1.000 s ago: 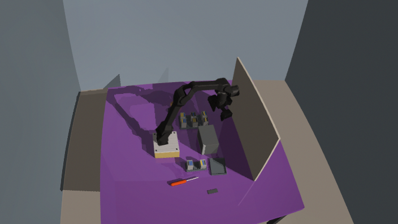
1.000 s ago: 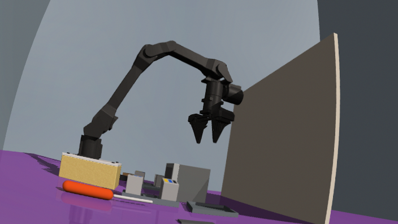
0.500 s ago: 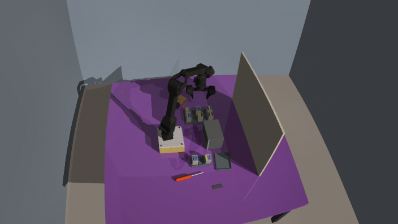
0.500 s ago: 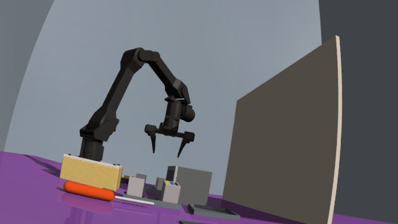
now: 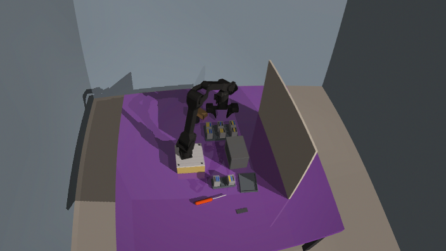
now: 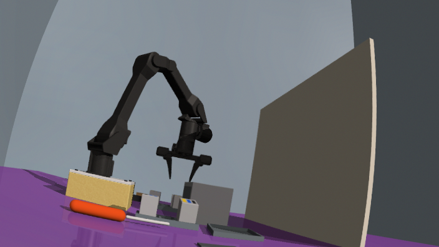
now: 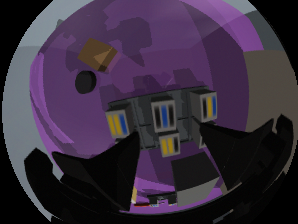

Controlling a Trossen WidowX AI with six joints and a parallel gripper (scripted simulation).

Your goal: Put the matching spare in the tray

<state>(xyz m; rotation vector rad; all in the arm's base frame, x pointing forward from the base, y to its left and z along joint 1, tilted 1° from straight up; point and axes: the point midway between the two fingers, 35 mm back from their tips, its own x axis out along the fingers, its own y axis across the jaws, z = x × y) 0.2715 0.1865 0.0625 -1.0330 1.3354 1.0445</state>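
Right now my gripper tip is 60 mm above the grey spare block. From my gripper tip the other things lie so: beige board: 270 mm to the right, 260 mm ahead, 120 mm above; holder: 390 mm to the right, 110 mm behind, 100 mm below; grey box: 230 mm to the right, 50 mm below, 20 mm ahead.
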